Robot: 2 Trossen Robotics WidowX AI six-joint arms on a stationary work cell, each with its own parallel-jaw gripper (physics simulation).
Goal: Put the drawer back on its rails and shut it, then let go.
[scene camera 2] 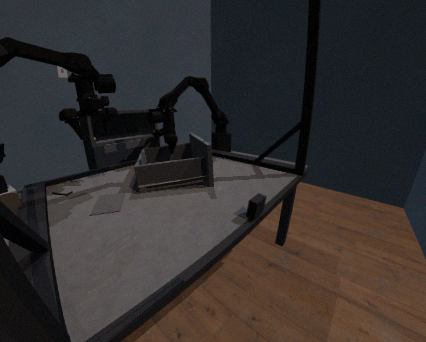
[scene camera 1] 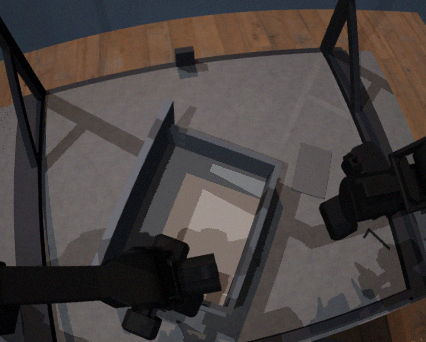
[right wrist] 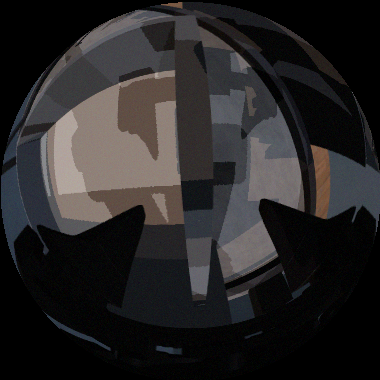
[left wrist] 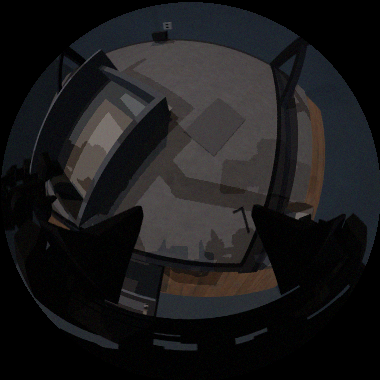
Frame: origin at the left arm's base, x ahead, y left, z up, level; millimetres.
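Seen in the pictures: left gripper, between the fingertips: (scene camera 2: 95, 137) (left wrist: 198, 211); right gripper, between the fingertips: (scene camera 2: 171, 151) (right wrist: 203, 208) (left wrist: 58, 184); right arm's base, origin of its link: (scene camera 2: 221, 133) (right wrist: 273, 309).
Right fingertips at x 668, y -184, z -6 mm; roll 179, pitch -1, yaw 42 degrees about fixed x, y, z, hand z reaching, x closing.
A point is followed by its place in that frame.
The grey drawer (scene camera 1: 225, 150) @[x 417, y -375, z 17 mm] (scene camera 2: 172, 172) @[x 413, y -388, z -9 mm] (left wrist: 130, 155) @[x 426, y -212, z -59 mm] lies upright and askew on the table (scene camera 1: 250, 95) @[x 256, y -517, z -71 mm] (scene camera 2: 150, 250) @[x 144, y -529, z -71 mm], its tall front panel at the left in scene camera 1. My right gripper (scene camera 1: 157, 285) @[x 668, y -184, z -6 mm] (scene camera 2: 164, 141) (right wrist: 203, 208) @[x 668, y -184, z -6 mm] is open over the drawer's near end; in the right wrist view a drawer wall runs between its parted fingers. My left gripper (scene camera 1: 350, 192) @[x 299, y -138, z 122 mm] (scene camera 2: 89, 116) (left wrist: 198, 211) @[x 299, y -138, z 122 mm] is open and empty, above the table beside the drawer. The dark cabinet (scene camera 2: 117, 155) @[x 514, y 65, z -12 mm] with an open compartment stands beyond the table in scene camera 2. Its rails cannot be made out.
A flat grey plate (scene camera 1: 312, 170) @[x 231, y -265, z -69 mm] (scene camera 2: 107, 204) @[x 219, y -272, z -69 mm] (left wrist: 215, 126) @[x 232, y -258, z -69 mm] and a thin black L-shaped piece (scene camera 1: 380, 240) @[x 170, y -23, z -67 mm] (left wrist: 245, 220) @[x 171, y -28, z -66 mm] lie on the table. A black block (scene camera 1: 185, 56) @[x 360, y -684, z -28 mm] (scene camera 2: 256, 206) @[x 331, y -699, z -24 mm] (left wrist: 160, 36) @[x 354, y -681, z -42 mm] stands at its edge. Black frame posts (scene camera 1: 354, 60) @[x -6, y -435, z 52 mm] (scene camera 2: 311, 90) @[x 756, y -820, z 289 mm] rise from the table edges.
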